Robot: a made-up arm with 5 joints.
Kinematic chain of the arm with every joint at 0, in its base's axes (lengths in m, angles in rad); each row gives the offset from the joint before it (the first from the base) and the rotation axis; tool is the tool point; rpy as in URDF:
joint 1: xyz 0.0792 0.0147 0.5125 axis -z
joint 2: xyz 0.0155 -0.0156 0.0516 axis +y
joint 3: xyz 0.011 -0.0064 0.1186 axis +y
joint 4: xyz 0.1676 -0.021 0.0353 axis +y
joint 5: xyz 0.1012 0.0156 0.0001 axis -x
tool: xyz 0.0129 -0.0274 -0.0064 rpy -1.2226 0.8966 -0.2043
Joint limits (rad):
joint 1: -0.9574..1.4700
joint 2: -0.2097..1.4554
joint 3: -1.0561..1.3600
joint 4: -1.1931..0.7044
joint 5: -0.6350..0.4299
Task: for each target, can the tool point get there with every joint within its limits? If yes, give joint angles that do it. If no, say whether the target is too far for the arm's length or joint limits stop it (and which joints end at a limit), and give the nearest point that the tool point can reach.
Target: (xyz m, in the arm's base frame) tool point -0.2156 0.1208 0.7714
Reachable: no: joint limits stop it (at a limit: joint 2, joint 3, joint 4, joint 5) | nearest point -0.0075 0.0459 0.9204 | short by 0.267 m
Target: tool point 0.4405 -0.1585 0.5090
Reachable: yes | joints 0.3263 1.1309 -0.5466 -0.4616 -0.5076
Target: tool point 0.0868 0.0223 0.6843
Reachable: no: joint limits stop it (at a limit: joint 1, joint 2, joint 3, joint 4, joint 5) | nearest point 0.0226 0.1206 0.5416 | short by 0.185 m
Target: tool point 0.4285 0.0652 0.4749
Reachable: yes | joints -0.3015 0.9852 -0.4710 0.4559 0.2400
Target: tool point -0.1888 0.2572 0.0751
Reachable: no: too far | nearest point 0.0193 0.0551 0.3461 | short by 0.397 m
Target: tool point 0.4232 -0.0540 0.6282
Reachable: yes | joints 0.0382 0.3447 0.1033 -0.4267 0.2030
